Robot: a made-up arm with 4 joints.
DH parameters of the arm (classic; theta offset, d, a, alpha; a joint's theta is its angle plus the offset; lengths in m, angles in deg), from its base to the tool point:
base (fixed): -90 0.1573 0 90
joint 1: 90 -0.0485 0.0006 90
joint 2: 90 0.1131 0.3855 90
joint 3: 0 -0.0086 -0.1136 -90
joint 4: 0 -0.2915 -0.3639 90
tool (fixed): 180 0.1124 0 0
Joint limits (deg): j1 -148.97..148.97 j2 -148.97..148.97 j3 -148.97..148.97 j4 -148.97..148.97
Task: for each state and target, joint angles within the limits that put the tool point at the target. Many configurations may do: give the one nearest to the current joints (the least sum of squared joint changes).
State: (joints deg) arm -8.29 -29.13 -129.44 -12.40
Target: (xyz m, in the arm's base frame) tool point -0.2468 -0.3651 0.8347
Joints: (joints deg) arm 30.49 -38.79 -131.57 3.38
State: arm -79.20 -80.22 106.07 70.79
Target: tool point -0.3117 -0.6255 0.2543
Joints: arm -93.09 -28.76 72.22 65.48
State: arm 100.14 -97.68 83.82 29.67
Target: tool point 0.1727 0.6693 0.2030
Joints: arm 57.91 -72.87 68.27 35.11
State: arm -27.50 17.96 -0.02 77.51
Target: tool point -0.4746 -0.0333 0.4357
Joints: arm -44.89 16.03 11.88 89.62
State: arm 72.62 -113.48 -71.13 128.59
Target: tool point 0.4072 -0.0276 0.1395
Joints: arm 73.86 -114.25 -73.06 96.51
